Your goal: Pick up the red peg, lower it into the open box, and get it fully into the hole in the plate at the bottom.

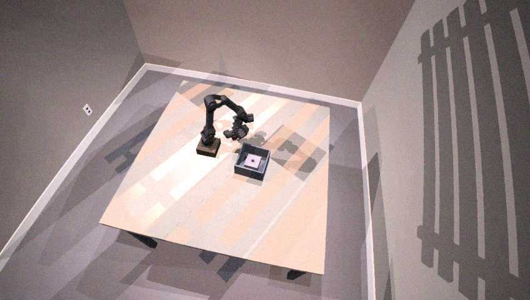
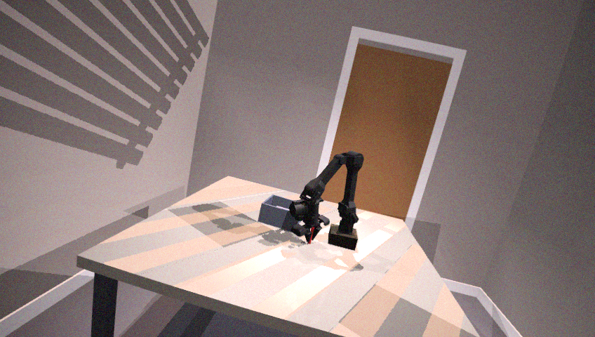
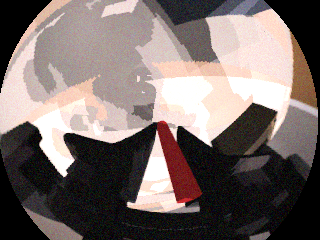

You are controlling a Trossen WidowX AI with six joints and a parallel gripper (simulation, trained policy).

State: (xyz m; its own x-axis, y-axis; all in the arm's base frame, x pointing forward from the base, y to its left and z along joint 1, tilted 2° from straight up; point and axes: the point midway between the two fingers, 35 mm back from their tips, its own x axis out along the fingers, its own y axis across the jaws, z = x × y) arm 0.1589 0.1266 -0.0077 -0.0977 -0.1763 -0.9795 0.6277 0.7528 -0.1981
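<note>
The plate lies 18 cm ahead of my gripper tip, 17 cm to the right of it and 4 cm above it. The rest, counted from my gripper tip: blue-grey box: 18 cm ahead, 17 cm to the right, 2 cm above; then red peg: 3 cm above.
</note>
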